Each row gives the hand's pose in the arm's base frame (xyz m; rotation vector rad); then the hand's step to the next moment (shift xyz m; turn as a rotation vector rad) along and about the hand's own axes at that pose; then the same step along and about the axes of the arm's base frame.
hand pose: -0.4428 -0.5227 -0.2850 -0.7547 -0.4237 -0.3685
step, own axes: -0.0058 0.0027 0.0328 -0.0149 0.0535 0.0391
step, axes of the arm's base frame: -0.0114 0.0264 0.0170 0.0030 0.0667 -0.0126
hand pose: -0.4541 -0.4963 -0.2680 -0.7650 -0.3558 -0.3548
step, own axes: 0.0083 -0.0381 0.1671 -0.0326 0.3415 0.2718
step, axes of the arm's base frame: -0.0396 0.0936 0.1383 0.0701 0.4303 -0.0387
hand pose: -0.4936 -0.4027 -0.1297 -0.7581 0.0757 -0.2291
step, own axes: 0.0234 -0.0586 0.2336 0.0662 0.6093 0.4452
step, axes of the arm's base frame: 0.0474 0.1105 0.2100 0.2400 0.7120 -0.0961
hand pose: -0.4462 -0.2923 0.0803 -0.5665 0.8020 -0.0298
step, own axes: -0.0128 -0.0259 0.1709 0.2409 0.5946 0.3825
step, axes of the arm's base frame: 0.1132 0.0610 0.1162 0.3225 0.6291 -0.2410
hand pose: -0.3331 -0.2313 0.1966 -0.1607 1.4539 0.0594
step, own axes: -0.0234 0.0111 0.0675 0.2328 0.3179 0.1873
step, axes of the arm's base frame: 0.0621 0.0221 0.0297 0.1678 0.3279 -0.2338
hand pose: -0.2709 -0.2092 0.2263 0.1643 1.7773 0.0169
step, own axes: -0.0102 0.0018 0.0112 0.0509 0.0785 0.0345
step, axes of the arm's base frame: 0.0132 -0.0003 0.0077 0.0313 0.0811 -0.0488
